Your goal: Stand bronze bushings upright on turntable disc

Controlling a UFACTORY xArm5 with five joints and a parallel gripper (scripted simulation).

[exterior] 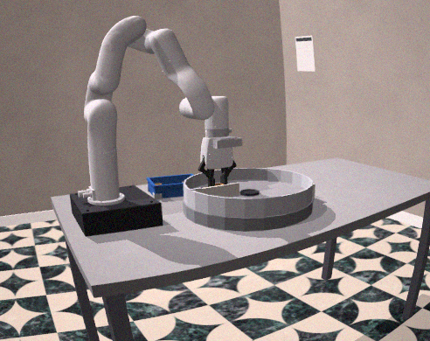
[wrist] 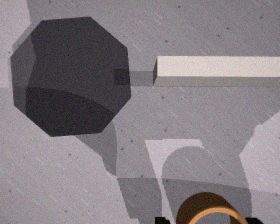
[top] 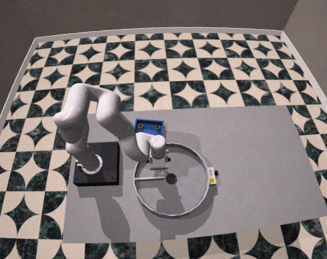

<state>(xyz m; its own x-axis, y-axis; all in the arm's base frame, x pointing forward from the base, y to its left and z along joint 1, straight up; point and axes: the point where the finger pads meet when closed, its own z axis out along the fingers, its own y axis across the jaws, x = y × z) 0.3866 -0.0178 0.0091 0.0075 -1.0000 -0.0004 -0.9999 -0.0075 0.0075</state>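
My hand is 25 cm to the right of the blue crate, 6 cm above it and 5 cm past it. Also, from my hand: turntable 9 cm to the right, 7 cm ahead, 3 cm below.
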